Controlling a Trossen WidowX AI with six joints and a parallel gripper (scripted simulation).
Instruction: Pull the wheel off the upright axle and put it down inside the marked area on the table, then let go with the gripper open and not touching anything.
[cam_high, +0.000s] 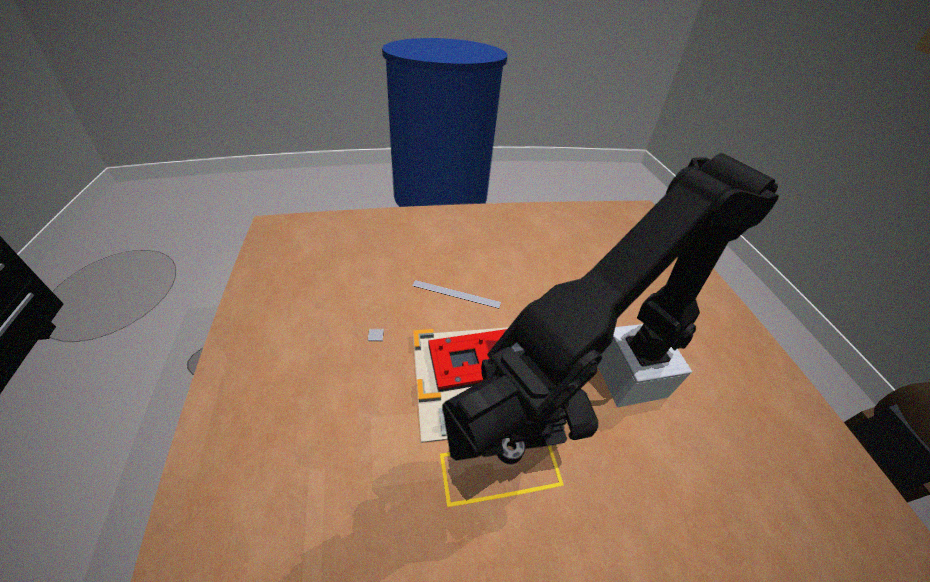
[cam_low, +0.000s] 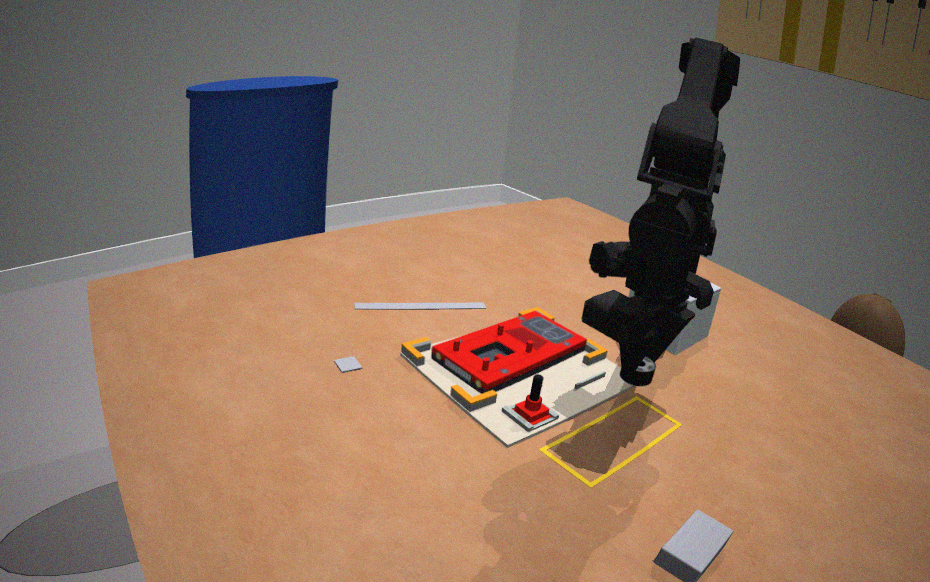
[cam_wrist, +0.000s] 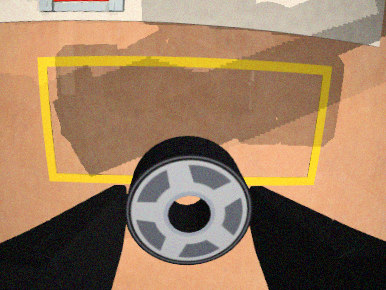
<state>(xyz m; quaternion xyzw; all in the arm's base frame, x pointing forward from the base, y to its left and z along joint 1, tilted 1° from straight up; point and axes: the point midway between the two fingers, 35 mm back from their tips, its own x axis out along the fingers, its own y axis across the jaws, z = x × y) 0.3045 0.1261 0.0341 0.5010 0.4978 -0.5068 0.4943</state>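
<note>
Now: the black axle 90 mm to the right of my gripper tip, 60 mm below it and 60 mm ahead of it. The rest, counted from my gripper tip: wheel right at my gripper tip; then grey strip 400 mm to the right, 100 mm below; then small grey square 310 mm to the right, 190 mm ahead, 100 mm below.
</note>
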